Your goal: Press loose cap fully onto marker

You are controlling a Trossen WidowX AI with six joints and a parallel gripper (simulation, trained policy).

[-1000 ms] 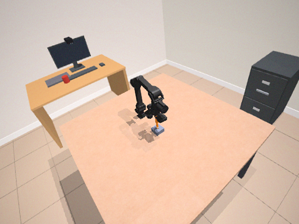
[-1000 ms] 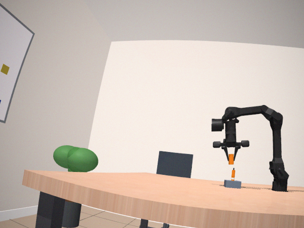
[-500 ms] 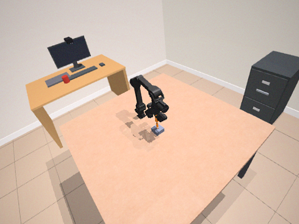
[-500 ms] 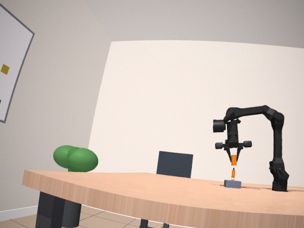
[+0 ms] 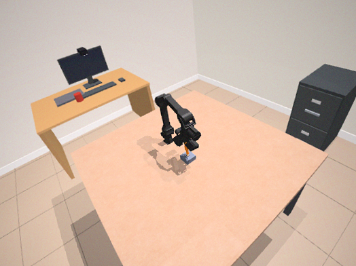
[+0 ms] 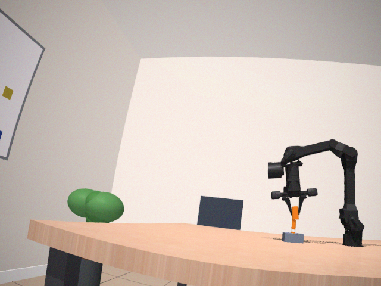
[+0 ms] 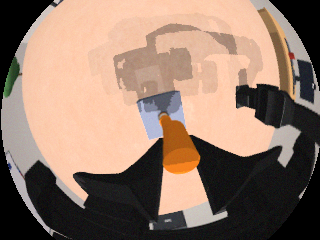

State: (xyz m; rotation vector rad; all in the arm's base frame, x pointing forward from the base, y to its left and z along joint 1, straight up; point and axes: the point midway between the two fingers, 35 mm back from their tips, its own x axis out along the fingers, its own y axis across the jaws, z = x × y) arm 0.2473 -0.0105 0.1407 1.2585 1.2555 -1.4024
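The marker lies 3 cm below my gripper tip. Round my gripper tip: orange cap (1 cm above); then holder block (9 cm below).
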